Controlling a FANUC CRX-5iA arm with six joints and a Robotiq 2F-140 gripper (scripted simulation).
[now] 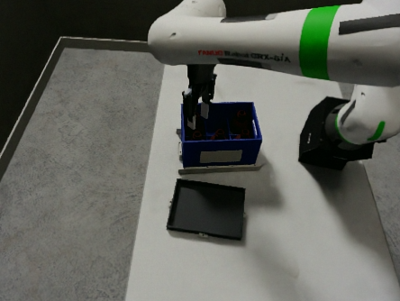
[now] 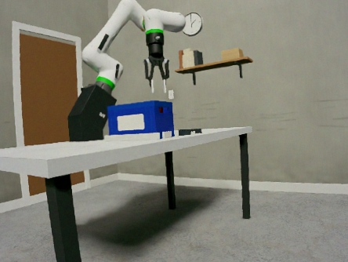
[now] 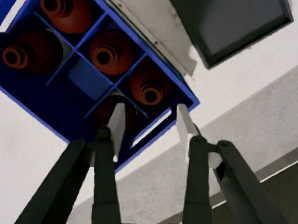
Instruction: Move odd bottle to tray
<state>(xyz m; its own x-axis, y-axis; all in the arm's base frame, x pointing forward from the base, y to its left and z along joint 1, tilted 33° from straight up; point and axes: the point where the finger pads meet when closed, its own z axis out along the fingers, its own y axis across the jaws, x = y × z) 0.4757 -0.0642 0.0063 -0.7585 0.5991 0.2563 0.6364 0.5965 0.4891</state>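
Right now the crate is 170 mm below my hand, 80 mm behind it and 50 mm to the right of it. Also, from my hand: dark tray: 240 mm below, 210 mm to the left, 40 mm behind.
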